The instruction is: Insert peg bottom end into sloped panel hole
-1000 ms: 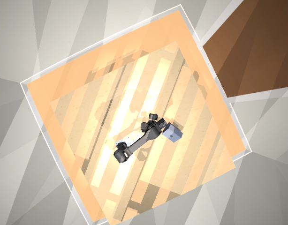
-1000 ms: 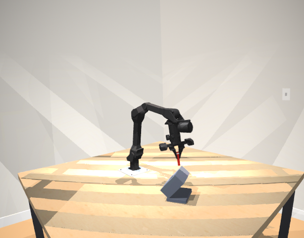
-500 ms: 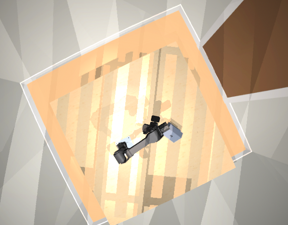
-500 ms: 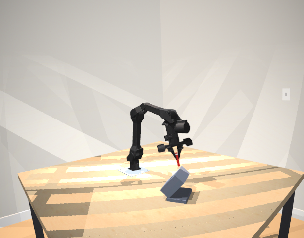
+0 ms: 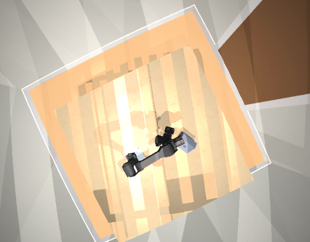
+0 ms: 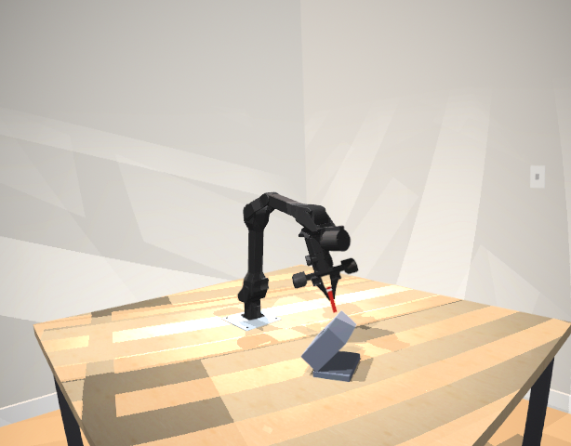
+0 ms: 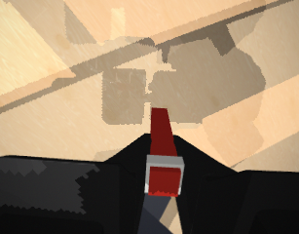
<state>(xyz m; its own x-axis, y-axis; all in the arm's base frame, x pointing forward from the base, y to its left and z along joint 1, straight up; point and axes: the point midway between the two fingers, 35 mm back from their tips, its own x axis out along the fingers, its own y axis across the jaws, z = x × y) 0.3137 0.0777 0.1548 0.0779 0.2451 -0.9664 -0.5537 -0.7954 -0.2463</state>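
My gripper tip is now 13 cm short of the grey-blue sloped panel, 12 cm to the left of it and 5 cm above it. From my gripper tip the other things lie so: red peg 2 cm above.
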